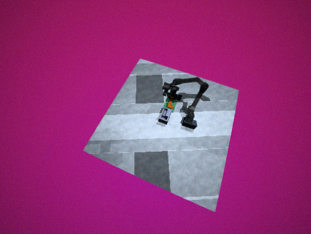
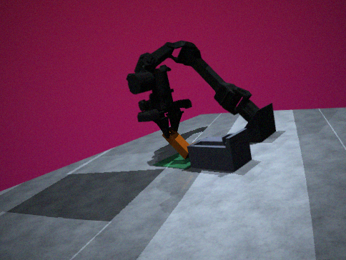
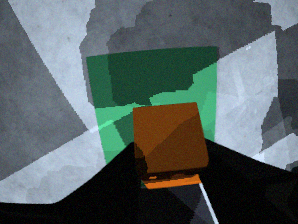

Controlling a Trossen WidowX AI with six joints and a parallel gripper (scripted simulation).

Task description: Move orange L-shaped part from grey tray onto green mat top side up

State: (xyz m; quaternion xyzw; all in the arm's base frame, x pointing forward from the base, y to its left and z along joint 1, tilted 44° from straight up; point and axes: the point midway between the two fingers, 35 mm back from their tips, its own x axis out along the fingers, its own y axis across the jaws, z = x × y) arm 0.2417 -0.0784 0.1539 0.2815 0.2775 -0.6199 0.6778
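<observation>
Now: gripper tip 3 cm to the right of the orange L-shaped part, 3 cm above it and 2 cm past it. Also, from my gripper tip: green mat 9 cm below, 2 cm to the left.
</observation>
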